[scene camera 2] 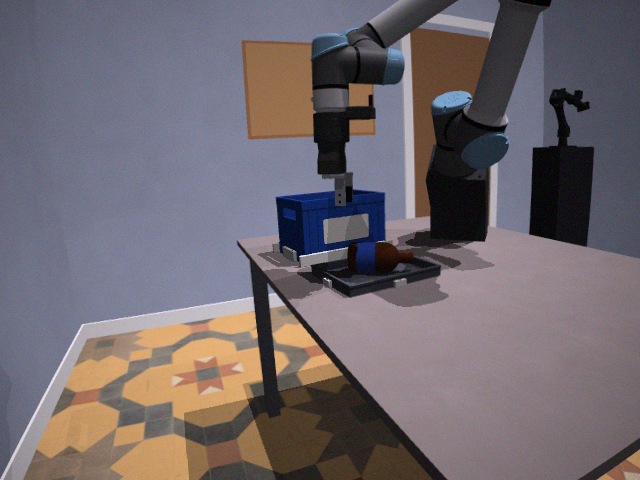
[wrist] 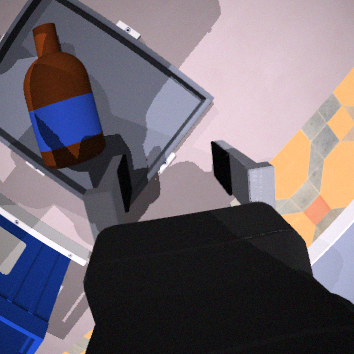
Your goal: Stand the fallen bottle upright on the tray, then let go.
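Where they show: gripper, fingertip midpoint: (scene camera 2: 344, 203) (wrist: 170, 164); arm's base, origin of the base link: (scene camera 2: 457, 160).
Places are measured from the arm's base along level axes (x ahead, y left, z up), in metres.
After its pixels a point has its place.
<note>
A brown bottle (scene camera 2: 385, 257) {x 0.339, y 0.303, z -0.208 m} (wrist: 62, 95) {x 0.351, y 0.277, z -0.185 m} with a blue label lies on its side in the dark grey tray (scene camera 2: 351, 290) {x 0.442, y 0.400, z -0.245 m} (wrist: 197, 112) {x 0.450, y 0.376, z -0.234 m}. In the scene view its neck points right; in the wrist view its neck points to the top and its base is near the tray's lower wall. My gripper (scene camera 2: 343, 202) {x 0.438, y 0.334, z -0.073 m} (wrist: 170, 164) {x 0.438, y 0.334, z -0.073 m} is open, with nothing between its fingers. It points down and hangs above the tray's level, off the base end of the bottle and apart from it. In the wrist view the left finger overlaps the tray's lower corner.
A blue crate (scene camera 2: 290, 235) {x 0.545, y 0.044, z -0.191 m} (wrist: 30, 285) {x 0.482, y 0.119, z -0.147 m} with a pale label stands behind the tray. A white rail (scene camera 2: 316, 258) {x 0.482, y 0.132, z -0.243 m} (wrist: 45, 238) {x 0.469, y 0.125, z -0.230 m} runs between crate and tray. Small white clamps (scene camera 2: 400, 282) {x 0.326, y 0.370, z -0.249 m} (wrist: 128, 29) {x 0.326, y 0.367, z -0.245 m} sit against the tray's sides. The table's edge (scene camera 2: 330, 347) {x 0.520, y 0.603, z -0.260 m} is near the tray.
</note>
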